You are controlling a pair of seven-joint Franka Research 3 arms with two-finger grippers.
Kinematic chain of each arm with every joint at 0, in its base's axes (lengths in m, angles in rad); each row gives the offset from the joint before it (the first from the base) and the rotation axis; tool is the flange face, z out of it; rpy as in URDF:
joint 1: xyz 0 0 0.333 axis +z
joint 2: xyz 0 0 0 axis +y
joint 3: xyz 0 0 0.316 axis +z
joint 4: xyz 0.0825 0 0 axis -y
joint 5: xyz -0.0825 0 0.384 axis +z
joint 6: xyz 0 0 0 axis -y
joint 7: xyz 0.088 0 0 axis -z
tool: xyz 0 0 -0.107 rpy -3.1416 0 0
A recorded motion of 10 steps. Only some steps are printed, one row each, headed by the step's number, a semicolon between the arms.
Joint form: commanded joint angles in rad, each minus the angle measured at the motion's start. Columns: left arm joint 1, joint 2, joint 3, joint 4, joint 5, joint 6, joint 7; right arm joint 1, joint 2, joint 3, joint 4, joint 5, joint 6, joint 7.
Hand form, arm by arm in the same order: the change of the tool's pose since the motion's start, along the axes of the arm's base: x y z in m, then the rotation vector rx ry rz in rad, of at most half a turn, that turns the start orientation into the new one. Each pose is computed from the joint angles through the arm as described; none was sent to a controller.
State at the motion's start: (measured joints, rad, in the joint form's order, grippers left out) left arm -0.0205 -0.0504 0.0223 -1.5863 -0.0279 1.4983 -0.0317; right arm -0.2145 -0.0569 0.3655 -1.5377 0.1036 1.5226 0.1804
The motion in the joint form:
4: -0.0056 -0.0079 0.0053 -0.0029 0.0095 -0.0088 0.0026; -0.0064 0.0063 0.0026 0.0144 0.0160 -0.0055 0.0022
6: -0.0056 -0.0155 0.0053 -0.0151 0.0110 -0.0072 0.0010; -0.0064 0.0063 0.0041 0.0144 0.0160 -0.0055 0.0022
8: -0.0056 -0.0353 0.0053 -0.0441 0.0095 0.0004 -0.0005; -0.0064 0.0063 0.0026 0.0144 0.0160 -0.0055 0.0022
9: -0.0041 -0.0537 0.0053 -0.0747 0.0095 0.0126 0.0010; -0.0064 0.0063 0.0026 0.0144 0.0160 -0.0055 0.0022
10: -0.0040 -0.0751 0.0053 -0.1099 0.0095 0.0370 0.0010; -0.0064 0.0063 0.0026 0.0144 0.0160 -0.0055 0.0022
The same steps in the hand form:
4: -0.0034 0.0010 0.0021 0.0089 0.0038 -0.0028; 0.0014 -0.0006 0.0033 0.0183 0.0000 -0.0038
6: -0.0058 0.0013 0.0005 0.0103 0.0068 -0.0011; 0.0012 0.0002 0.0032 0.0182 0.0000 -0.0023
8: -0.0114 0.0012 -0.0019 0.0083 0.0084 0.0004; 0.0014 -0.0006 0.0033 0.0183 0.0000 -0.0038
9: -0.0163 0.0021 -0.0057 0.0077 0.0084 0.0006; 0.0014 -0.0006 0.0033 0.0183 0.0000 -0.0038
10: -0.0208 0.0023 -0.0091 0.0071 -0.0022 0.0011; 0.0014 -0.0006 0.0033 0.0183 0.0000 -0.0038

